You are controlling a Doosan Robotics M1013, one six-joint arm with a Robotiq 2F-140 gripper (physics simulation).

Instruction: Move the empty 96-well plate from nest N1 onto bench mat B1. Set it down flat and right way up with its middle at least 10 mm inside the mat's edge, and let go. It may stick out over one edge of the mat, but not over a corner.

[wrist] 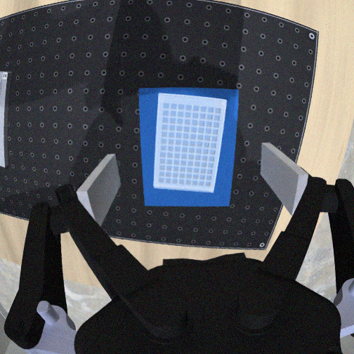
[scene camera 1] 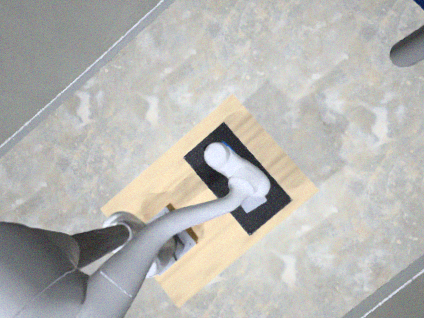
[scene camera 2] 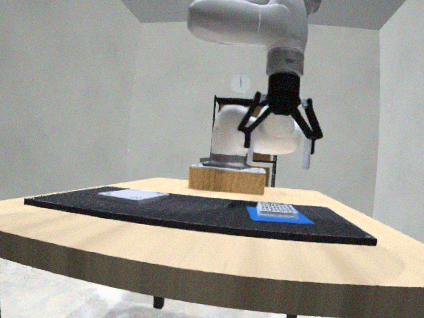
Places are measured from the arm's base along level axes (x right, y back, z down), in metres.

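Pixels of known places: gripper, fingertip midpoint: [scene camera 2: 278,166]; arm's base, origin of the base link: [scene camera 2: 227,167].
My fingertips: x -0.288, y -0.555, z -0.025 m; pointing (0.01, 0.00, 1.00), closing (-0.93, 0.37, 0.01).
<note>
For each thing: its top centre in the pictures, then the offset to it from my fingertips. Level surfaces: height alone.
- white 96-well plate, middle of its top: [scene camera 2: 276,207] dx -0.005, dy -0.012, dz +0.093 m
- blue bench mat, its level: dz +0.107 m
- pale flat nest, middle of its top: [scene camera 2: 135,192] [scene camera 1: 252,199] dx +0.347, dy -0.053, dz +0.094 m
- black perforated board, its level: dz +0.109 m
- wooden table, its level: dz +0.122 m
The white 96-well plate [scene camera 2: 276,208] [wrist: 190,142] lies flat, wells up, on the blue bench mat [scene camera 1: 227,146] [scene camera 2: 306,220] [wrist: 187,199]. In the wrist view it is slightly turned relative to the mat, and blue shows around all its sides. My gripper [scene camera 2: 278,157] [wrist: 189,163] is open and empty, above the plate, with its fingers wide apart and clear of it on both sides. The pale flat nest [scene camera 1: 254,203] [scene camera 2: 134,194] lies apart from the mat and holds no plate that I can see; its edge shows at the left of the wrist view. The arm hides the plate in scene camera 1.
A black perforated board [scene camera 1: 255,222] [scene camera 2: 200,212] [wrist: 65,65] carries the mat and the nest, on a wooden table [scene camera 1: 295,182] [scene camera 2: 210,252]. A wooden block [scene camera 2: 225,180] bearing a grey-white base stands behind the board. Another grey rounded object [scene camera 1: 410,49] shows at upper right in scene camera 1.
</note>
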